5 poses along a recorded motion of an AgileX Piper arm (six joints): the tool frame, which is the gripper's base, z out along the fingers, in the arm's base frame.
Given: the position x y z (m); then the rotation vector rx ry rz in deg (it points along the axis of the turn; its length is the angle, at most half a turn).
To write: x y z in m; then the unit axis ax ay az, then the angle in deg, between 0 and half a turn. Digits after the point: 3 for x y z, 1 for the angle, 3 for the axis.
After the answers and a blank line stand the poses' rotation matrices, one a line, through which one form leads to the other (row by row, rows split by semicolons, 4 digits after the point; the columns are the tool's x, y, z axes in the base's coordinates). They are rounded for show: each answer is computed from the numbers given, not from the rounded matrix.
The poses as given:
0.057 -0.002 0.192 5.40 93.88 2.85
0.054 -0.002 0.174 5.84 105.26 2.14
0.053 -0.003 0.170 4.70 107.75 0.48
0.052 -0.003 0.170 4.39 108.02 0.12
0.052 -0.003 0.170 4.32 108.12 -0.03
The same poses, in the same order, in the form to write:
0.057 -0.002 0.192 0.057 0.998 0.030 94.1
0.054 -0.002 0.174 0.055 0.998 0.020 105.4
0.053 -0.003 0.170 0.044 0.999 0.004 107.9
0.052 -0.003 0.170 0.041 0.999 0.001 108.1
0.052 -0.003 0.170 0.040 0.999 0.000 108.2

-0.0676 0.0311 0.9972; 0.0916 0.9955 -0.0249; -0.9935 0.0896 -0.0701
-0.2624 0.0504 0.9636; 0.0896 0.9956 -0.0277; -0.9608 0.0790 -0.2658
-0.3041 0.0526 0.9512; 0.0611 0.9975 -0.0357; -0.9507 0.0473 -0.3066
-0.3087 0.0521 0.9497; 0.0542 0.9978 -0.0371; -0.9496 0.0400 -0.3108
-0.3103 0.0526 0.9492; 0.0521 0.9979 -0.0383; -0.9492 0.0376 -0.3124

